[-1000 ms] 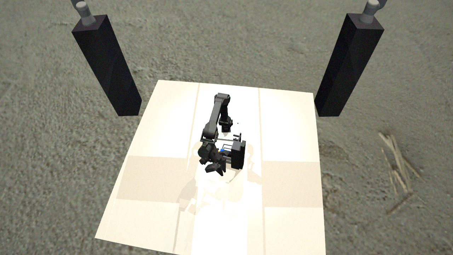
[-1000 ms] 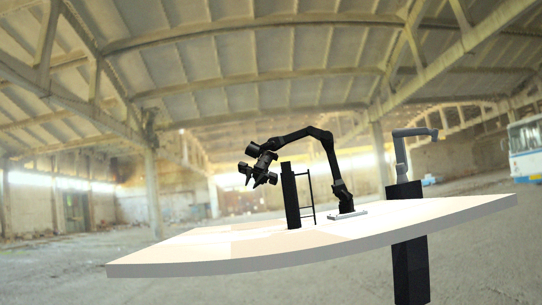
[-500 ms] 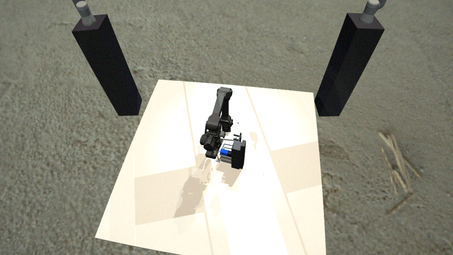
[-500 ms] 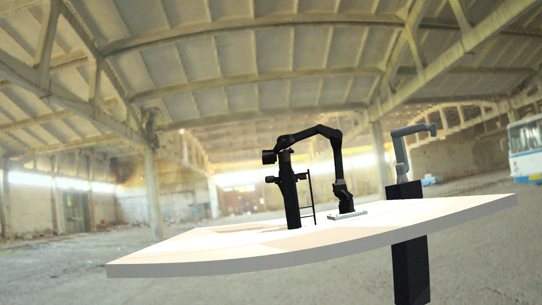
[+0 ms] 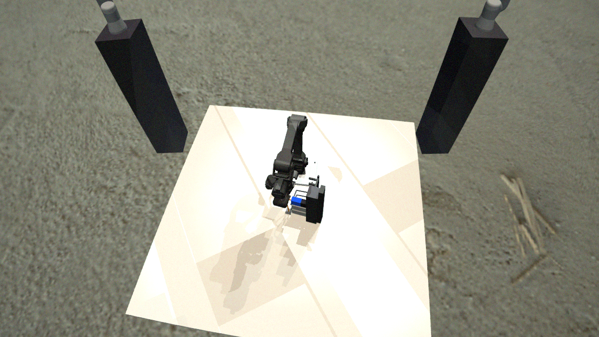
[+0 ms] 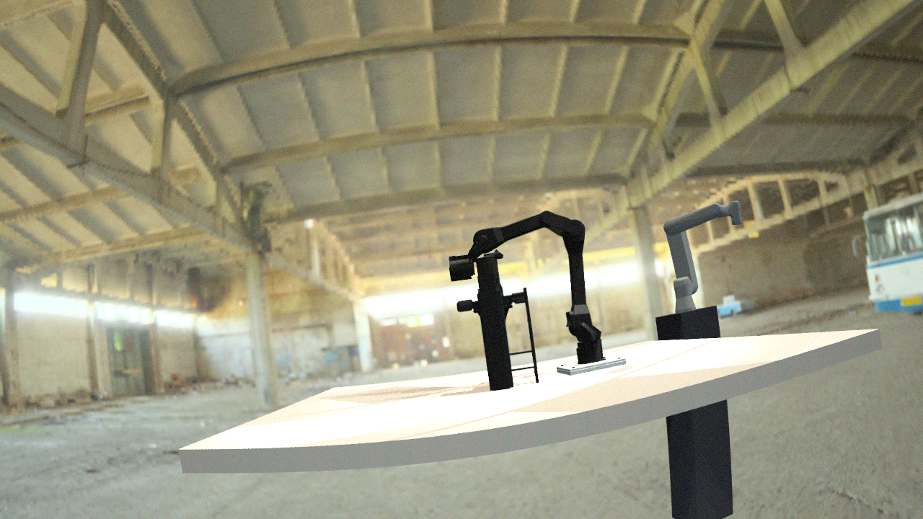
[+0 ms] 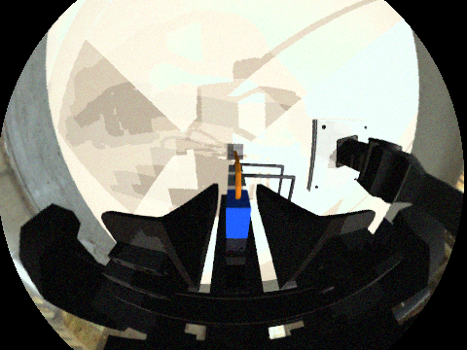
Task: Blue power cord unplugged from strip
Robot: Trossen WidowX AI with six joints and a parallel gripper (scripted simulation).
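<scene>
Right now the blue plug is 6 cm to the left of my gripper tip, 1 cm below it and 1 cm ahead of it. From my gripper tip the other things lie so: black power strip (13 cm to the left, 4 cm ahead, 2 cm below).
</scene>
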